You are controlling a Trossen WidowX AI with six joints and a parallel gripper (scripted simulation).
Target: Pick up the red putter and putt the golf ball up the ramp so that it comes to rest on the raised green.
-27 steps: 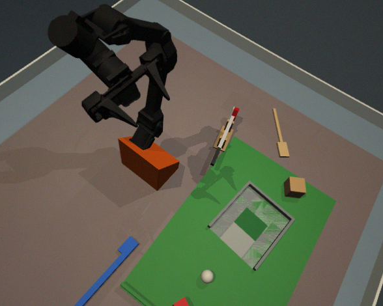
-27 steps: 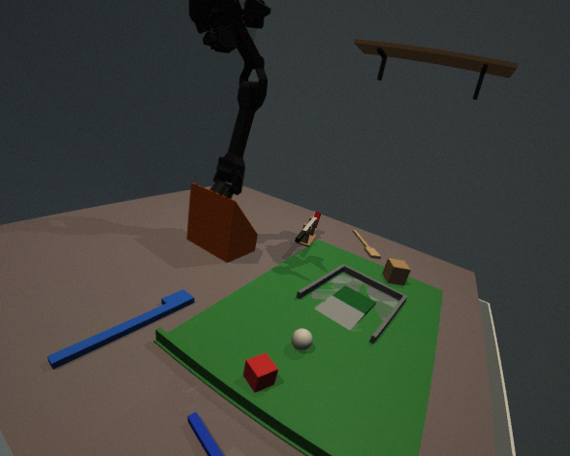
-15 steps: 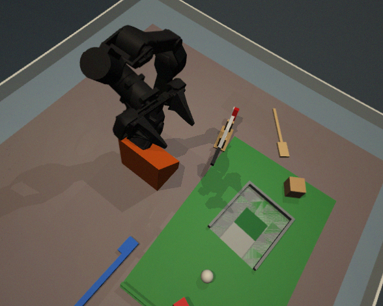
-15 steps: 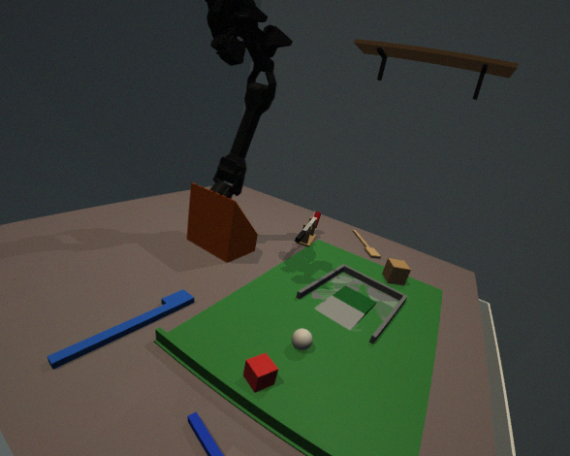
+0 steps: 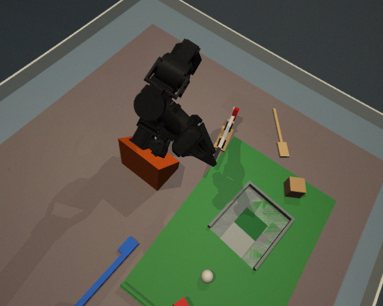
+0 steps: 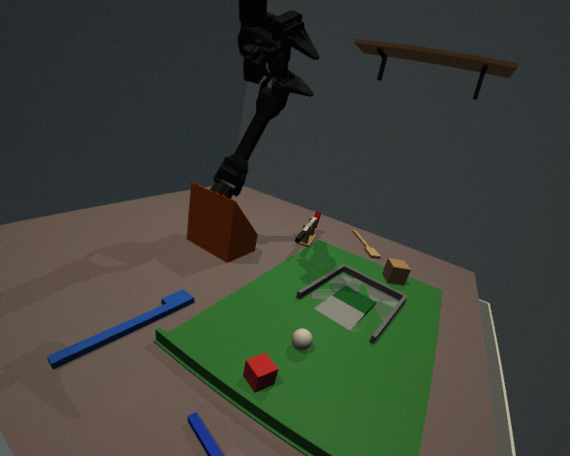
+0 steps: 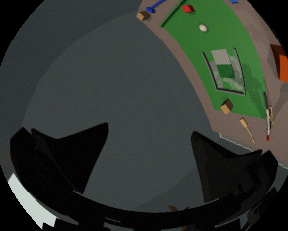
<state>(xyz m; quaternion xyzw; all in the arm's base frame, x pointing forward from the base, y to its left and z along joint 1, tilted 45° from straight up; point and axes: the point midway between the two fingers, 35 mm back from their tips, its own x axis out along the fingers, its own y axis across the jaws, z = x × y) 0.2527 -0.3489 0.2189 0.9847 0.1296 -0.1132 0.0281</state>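
The red putter lies 450 mm below my gripper tip, 370 mm to the left of it and 90 mm behind it. From my gripper tip the other things lie so: white golf ball: 490 mm below, 150 mm ahead, 120 mm to the right; then red cube: 490 mm below, 240 mm to the right, 140 mm ahead; then green mat: 510 mm below, 180 mm ahead, 60 mm to the left.
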